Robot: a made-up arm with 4 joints.
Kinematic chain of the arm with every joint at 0, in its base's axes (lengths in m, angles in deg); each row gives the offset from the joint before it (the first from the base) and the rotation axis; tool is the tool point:
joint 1: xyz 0 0 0.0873 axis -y
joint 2: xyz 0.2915 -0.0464 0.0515 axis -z
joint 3: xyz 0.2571 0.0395 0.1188 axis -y
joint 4: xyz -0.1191 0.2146 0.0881 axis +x
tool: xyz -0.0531 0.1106 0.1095
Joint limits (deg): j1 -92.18..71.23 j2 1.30..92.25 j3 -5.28..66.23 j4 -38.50..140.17
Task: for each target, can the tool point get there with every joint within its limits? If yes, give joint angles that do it. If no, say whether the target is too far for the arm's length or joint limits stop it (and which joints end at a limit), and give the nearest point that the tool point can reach.
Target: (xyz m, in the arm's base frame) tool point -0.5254 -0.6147 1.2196
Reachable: no: too far | nearest point -0.1848 -0.1654 0.8068 | short by 0.699 m
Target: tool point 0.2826 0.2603 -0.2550
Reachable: yes | joints -79.10 22.36 44.49 19.86
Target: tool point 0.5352 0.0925 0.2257
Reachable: yes | joints -20.60 48.35 23.98 60.81
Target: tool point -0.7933 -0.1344 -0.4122
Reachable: no: joint limits stop it (at a limit: joint 1, joint 3, joint 4) | nearest point 0.0262 -0.1002 -0.3508 | short by 0.823 m
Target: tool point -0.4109 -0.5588 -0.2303
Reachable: no: joint limits stop it (at a limit: joint 1, joint 2, joint 3, joint 4) | nearest point 0.0282 -0.1694 -0.2998 | short by 0.591 m
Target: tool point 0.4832 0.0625 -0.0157
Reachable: yes | joints -52.28 9.04 6.29 104.06
